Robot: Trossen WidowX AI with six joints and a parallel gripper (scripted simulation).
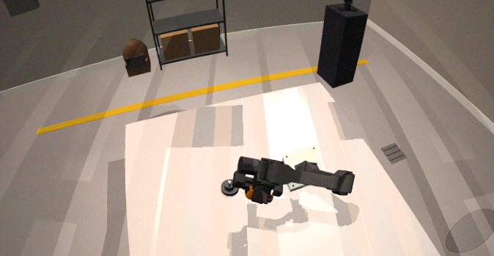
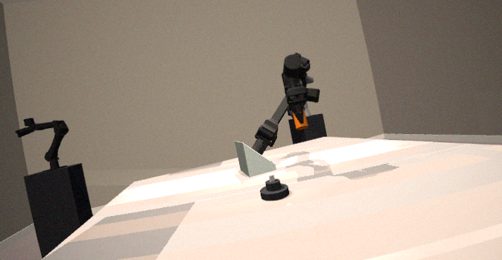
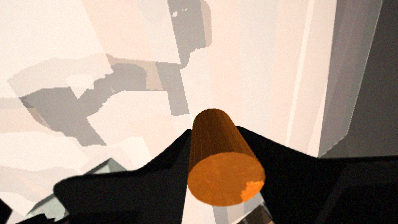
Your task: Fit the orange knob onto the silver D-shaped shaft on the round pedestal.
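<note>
The orange knob is 1 cm behind my gripper tip, 1 cm to the left of it and 3 cm above it. The rest, counted from my gripper tip: round pedestal (3 cm ahead, 16 cm to the right, 15 cm below).
</note>
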